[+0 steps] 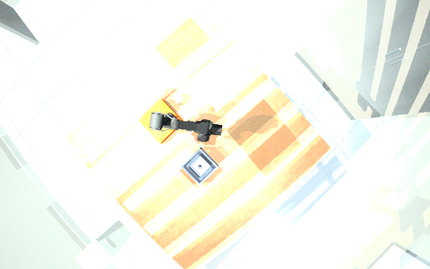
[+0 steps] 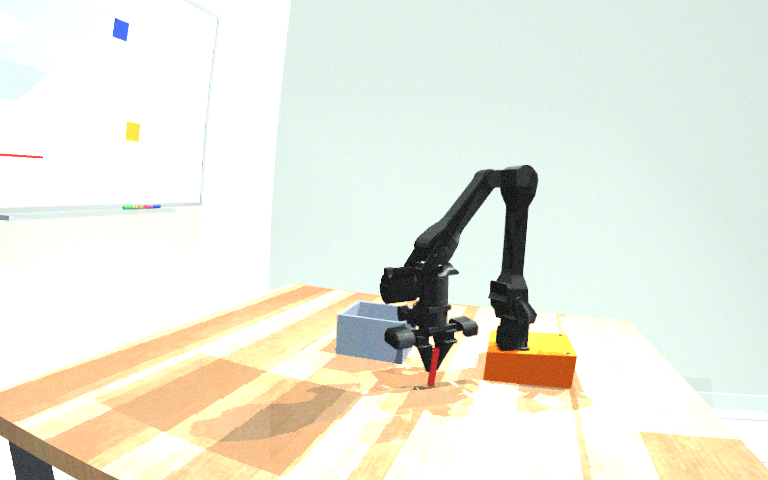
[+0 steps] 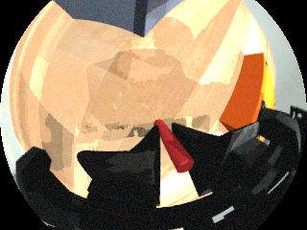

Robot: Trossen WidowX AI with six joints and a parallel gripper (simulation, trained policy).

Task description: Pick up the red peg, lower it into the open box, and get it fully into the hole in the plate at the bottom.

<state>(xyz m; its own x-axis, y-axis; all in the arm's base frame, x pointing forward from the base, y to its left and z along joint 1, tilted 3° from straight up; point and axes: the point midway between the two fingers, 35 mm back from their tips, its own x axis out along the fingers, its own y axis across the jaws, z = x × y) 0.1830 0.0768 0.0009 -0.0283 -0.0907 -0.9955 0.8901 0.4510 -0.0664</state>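
The grey box is 190 mm to the right of my gripper tip and 120 mm ahead of it. Round my gripper tip: red peg (10 mm to the left, 10 mm above).
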